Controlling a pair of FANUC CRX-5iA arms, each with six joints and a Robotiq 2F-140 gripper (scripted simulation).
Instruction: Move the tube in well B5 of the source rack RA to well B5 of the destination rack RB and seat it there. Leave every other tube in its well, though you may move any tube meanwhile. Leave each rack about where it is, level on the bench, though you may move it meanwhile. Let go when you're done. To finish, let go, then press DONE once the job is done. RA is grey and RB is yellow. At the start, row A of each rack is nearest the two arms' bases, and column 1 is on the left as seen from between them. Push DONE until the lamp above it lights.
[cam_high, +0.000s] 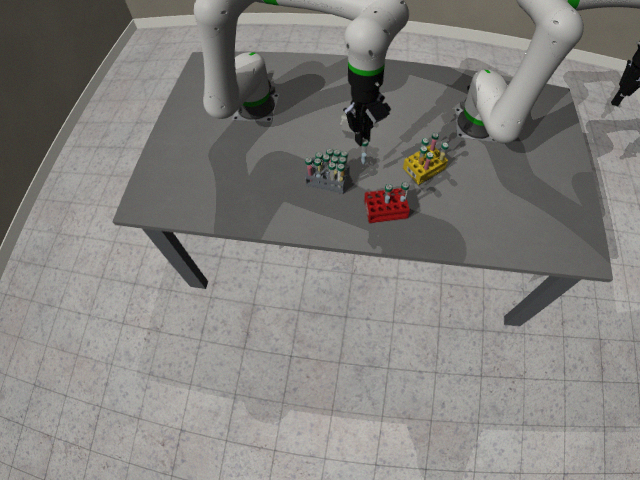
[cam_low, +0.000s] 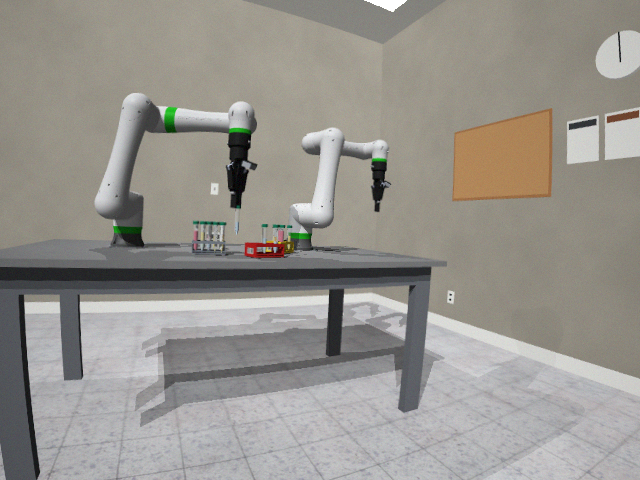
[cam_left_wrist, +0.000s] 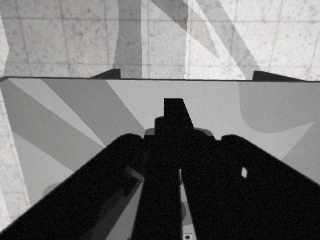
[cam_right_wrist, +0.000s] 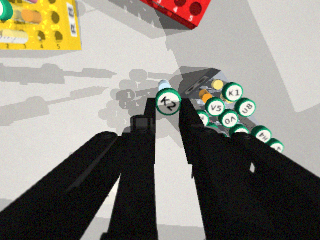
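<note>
The green-capped tube marked k2 lies 1 cm ahead of my right hand, 1 cm to the left of it and 8 cm below it. The rest, counted from my right hand: grey rack RA (2 cm ahead, 11 cm to the right, 19 cm below); green-capped tube marked h1 (11 cm ahead, 14 cm to the left, 15 cm below); green-capped tube marked r4 (12 cm ahead, 9 cm to the left, 15 cm below).
</note>
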